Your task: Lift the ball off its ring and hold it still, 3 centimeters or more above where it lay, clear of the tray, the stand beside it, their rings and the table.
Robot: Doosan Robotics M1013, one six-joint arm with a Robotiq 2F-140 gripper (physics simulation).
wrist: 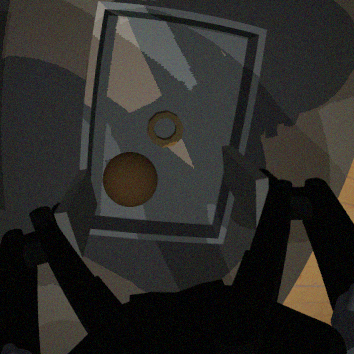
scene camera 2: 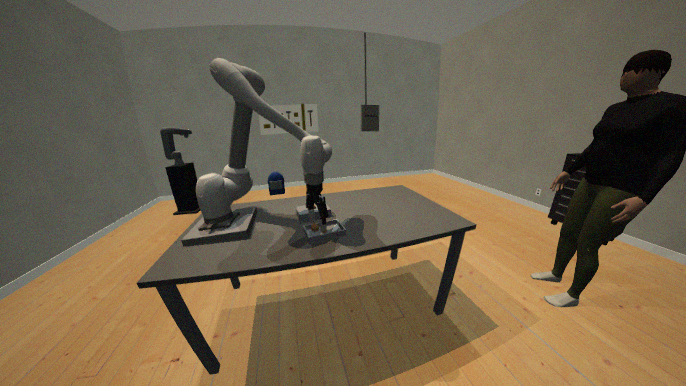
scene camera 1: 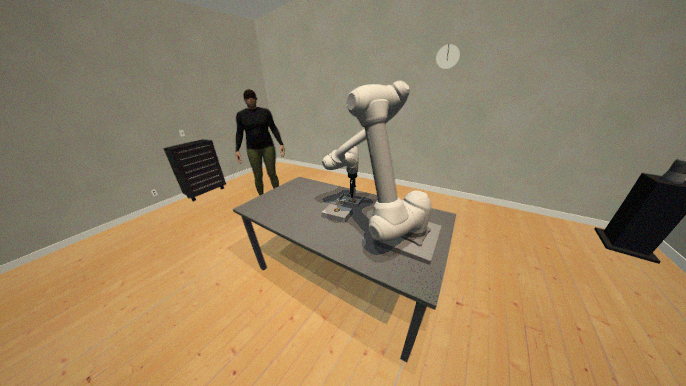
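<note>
The orange-brown ball [wrist: 130, 179] [scene camera 2: 314, 227] lies in the grey tray [wrist: 155, 237] [scene camera 2: 327, 236], near its lower left corner in the wrist view. The tray's ring [wrist: 151, 131] lies above and right of the ball in that view, visibly apart from it, with an open centre. My gripper [wrist: 157, 175] [scene camera 2: 318, 216] [scene camera 1: 352, 195] is open and empty, pointing down over the tray. In the wrist view the ball shows between the fingertip lines, nearer the left finger. The exact fingertip height is hard to tell. In scene camera 1 the ball is too small to make out.
The pale stand [scene camera 1: 330, 215] [scene camera 2: 301, 212] sits close beside the tray on the dark table [scene camera 1: 290, 210] [scene camera 2: 400, 215], with its own small ring on top. The arm's base plate [scene camera 1: 430, 250] [scene camera 2: 245, 230] is at one end. A person [scene camera 1: 256, 127] [scene camera 2: 635, 135] stands beyond the table.
</note>
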